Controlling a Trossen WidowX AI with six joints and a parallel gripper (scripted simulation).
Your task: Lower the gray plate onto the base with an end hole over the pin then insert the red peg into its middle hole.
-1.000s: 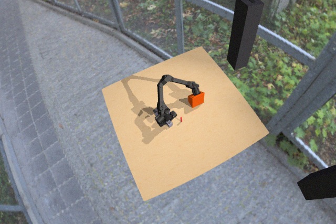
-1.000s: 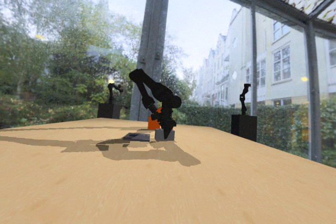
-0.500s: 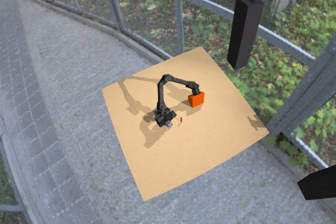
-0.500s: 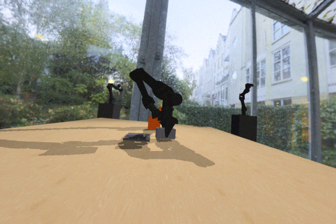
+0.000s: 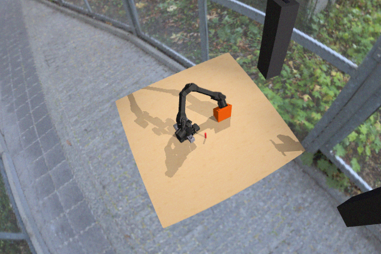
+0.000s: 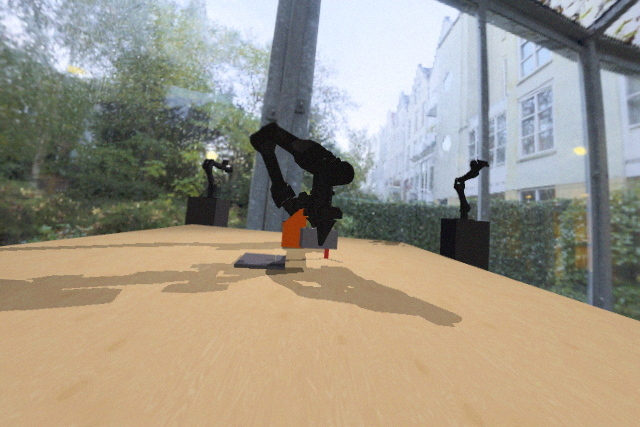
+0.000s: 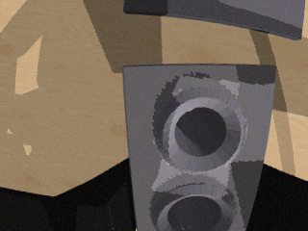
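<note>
My gripper tip is now 13 cm to the left of the dark flat base, 5 cm above it and 1 cm short of it. From my gripper tip the other things lie so: gray plate: 3 cm above; red peg: 13 cm behind, 2 cm to the left, 2 cm below.
</note>
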